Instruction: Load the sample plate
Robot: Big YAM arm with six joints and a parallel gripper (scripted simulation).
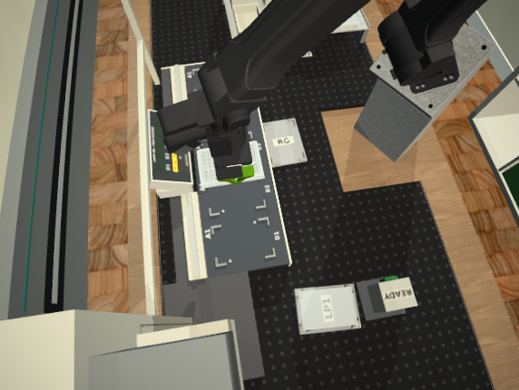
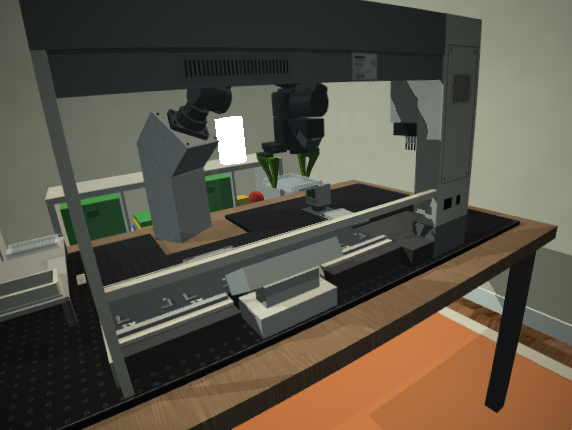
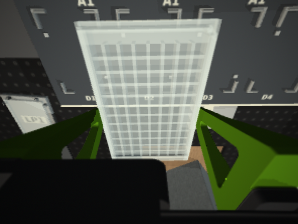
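Right now the sample plate is 1 cm ahead of my hand. Also, from my hand: lid park LP1: 22 cm behind, 27 cm to the left, 21 cm below; then clear plate lid: 22 cm behind, 27 cm to the left, 20 cm below; then regrip nest RG: 12 cm behind, 18 cm to the right, 21 cm below.
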